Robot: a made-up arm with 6 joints.
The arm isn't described. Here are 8 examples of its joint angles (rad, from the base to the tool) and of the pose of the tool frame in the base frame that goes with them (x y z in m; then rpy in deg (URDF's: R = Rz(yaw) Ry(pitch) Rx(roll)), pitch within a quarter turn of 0, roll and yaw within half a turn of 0).
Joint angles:
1: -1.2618 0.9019 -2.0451 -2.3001 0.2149 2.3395
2: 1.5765 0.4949 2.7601 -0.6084 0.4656 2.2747
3: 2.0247 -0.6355 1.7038 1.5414 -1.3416 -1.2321
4: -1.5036 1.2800 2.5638 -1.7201 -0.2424 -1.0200
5: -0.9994 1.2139 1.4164 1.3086 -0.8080 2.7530
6: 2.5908 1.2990 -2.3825 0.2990 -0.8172 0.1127
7: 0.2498 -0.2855 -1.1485 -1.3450 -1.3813 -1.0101
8: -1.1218 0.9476 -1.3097 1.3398 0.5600 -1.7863
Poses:
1: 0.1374 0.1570 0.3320 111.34 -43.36 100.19
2: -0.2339 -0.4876 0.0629 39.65 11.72 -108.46
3: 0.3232 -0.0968 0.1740 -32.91 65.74 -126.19
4: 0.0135 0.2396 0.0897 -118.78 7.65 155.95
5: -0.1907 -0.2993 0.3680 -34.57 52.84 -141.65
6: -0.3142 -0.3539 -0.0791 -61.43 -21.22 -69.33
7: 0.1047 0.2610 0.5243 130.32 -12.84 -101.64
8: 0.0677 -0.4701 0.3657 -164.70 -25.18 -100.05
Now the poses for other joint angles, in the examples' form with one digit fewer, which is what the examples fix.
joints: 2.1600 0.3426 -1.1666 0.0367 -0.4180 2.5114
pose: -0.205 0.205 0.015 69.7 -15.8 177.6
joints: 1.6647 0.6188 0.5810 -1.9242 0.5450 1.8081
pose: 0.047 0.106 -0.153 121.6 40.6 94.1
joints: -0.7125 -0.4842 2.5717 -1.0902 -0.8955 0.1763
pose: -0.034 0.279 0.438 170.2 73.3 83.5
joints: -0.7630 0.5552 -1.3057 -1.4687 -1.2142 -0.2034
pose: 0.442 0.108 0.334 165.9 -44.8 -139.7
